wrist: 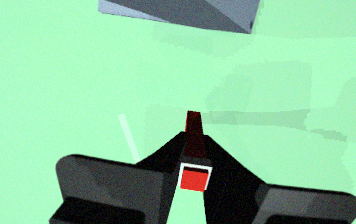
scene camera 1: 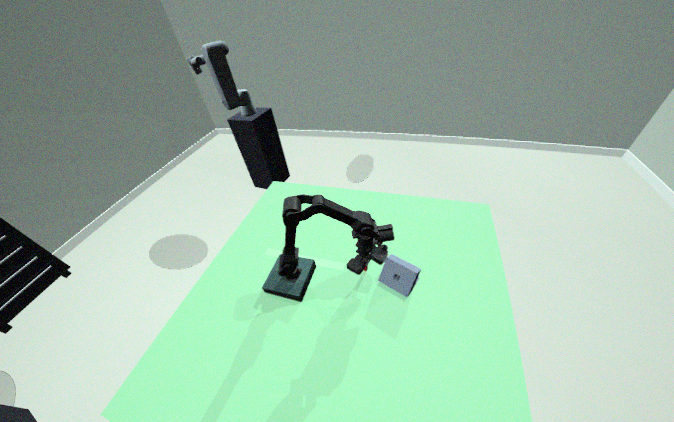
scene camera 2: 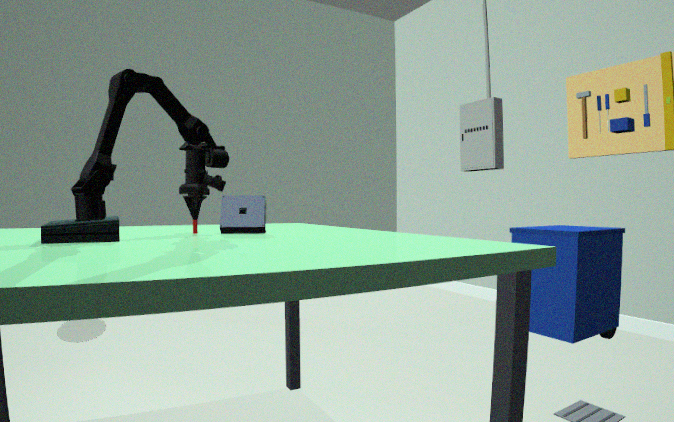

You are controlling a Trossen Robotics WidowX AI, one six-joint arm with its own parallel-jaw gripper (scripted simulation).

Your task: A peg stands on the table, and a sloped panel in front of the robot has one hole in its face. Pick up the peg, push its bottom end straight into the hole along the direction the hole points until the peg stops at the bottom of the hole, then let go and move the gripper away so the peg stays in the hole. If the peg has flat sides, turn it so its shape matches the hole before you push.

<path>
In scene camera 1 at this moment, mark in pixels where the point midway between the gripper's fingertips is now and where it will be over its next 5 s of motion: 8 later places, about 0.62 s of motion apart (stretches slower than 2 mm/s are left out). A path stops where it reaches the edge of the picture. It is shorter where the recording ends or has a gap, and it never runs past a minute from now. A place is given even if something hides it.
My gripper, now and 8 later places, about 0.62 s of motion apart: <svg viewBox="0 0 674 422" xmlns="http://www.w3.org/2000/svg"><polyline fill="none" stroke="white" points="365,264 366,255 367,255 368,258 370,260 372,264 374,267 376,271 379,274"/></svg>
</path>
